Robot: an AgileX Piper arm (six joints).
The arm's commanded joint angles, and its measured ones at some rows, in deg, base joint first. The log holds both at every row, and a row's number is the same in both.
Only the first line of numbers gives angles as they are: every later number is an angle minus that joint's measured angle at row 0.
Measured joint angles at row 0: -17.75, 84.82, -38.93, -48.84, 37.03, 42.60
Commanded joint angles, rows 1 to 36: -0.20, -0.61, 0.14, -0.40, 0.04, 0.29; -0.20, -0.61, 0.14, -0.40, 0.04, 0.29; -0.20, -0.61, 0.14, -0.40, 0.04, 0.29; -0.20, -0.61, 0.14, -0.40, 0.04, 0.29; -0.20, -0.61, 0.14, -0.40, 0.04, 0.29; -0.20, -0.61, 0.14, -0.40, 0.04, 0.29; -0.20, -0.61, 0.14, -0.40, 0.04, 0.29; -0.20, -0.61, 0.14, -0.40, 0.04, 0.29; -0.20, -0.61, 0.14, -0.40, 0.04, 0.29; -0.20, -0.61, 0.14, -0.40, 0.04, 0.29; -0.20, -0.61, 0.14, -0.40, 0.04, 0.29; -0.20, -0.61, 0.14, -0.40, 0.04, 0.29; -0.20, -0.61, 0.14, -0.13, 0.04, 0.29; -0.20, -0.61, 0.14, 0.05, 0.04, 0.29; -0.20, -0.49, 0.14, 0.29, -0.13, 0.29; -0.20, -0.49, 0.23, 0.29, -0.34, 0.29; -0.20, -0.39, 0.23, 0.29, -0.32, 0.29; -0.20, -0.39, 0.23, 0.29, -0.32, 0.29; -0.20, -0.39, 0.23, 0.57, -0.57, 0.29; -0.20, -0.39, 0.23, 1.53, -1.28, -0.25; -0.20, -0.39, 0.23, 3.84, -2.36, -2.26; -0.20, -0.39, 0.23, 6.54, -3.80, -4.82; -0.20, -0.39, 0.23, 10.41, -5.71, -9.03; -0.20, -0.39, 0.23, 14.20, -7.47, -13.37; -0.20, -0.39, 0.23, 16.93, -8.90, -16.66; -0.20, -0.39, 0.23, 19.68, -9.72, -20.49; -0.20, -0.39, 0.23, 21.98, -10.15, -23.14; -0.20, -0.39, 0.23, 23.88, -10.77, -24.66; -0.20, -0.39, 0.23, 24.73, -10.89, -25.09; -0.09, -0.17, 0.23, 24.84, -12.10, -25.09; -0.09, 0.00, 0.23, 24.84, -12.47, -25.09; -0.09, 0.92, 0.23, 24.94, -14.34, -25.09; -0.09, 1.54, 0.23, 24.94, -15.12, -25.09; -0.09, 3.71, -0.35, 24.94, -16.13, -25.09; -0.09, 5.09, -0.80, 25.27, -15.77, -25.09; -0.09, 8.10, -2.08, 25.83, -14.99, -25.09
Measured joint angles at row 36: 0.00, 2.23, 0.00, 24.67, -14.65, -24.15
